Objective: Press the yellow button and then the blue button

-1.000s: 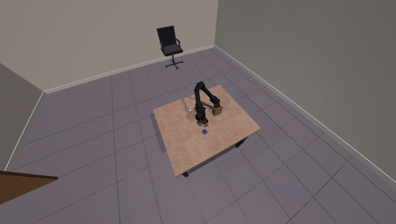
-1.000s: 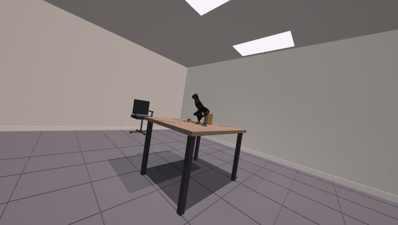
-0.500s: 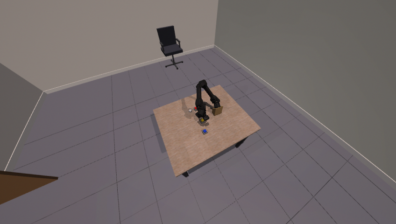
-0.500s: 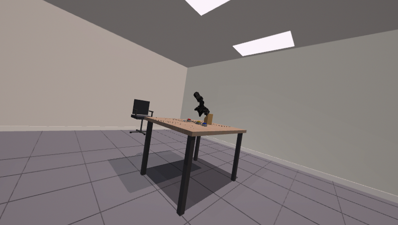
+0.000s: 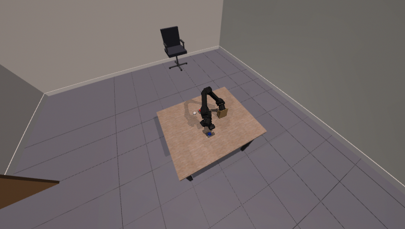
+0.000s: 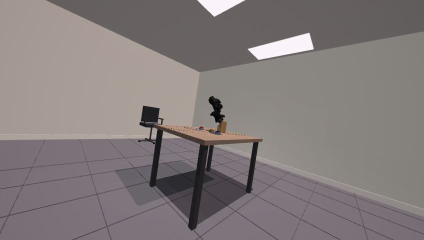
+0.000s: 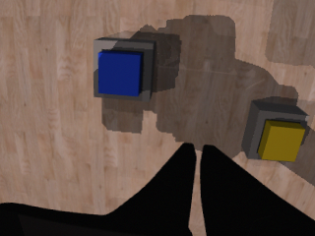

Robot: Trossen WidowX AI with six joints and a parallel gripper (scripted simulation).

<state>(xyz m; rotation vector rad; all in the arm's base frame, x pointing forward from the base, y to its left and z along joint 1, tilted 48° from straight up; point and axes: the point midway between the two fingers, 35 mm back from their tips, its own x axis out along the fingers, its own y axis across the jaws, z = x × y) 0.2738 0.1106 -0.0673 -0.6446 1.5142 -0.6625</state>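
My gripper tip is now 1 cm short of the blue button, 5 cm to the right of it and 10 cm above it. The rest, counted from my gripper tip: red button 5 cm behind, 30 cm to the right, 10 cm below; white block 3 cm ahead, 31 cm to the right, 12 cm below; yellow button 4 cm behind, 9 cm to the right, 10 cm below.
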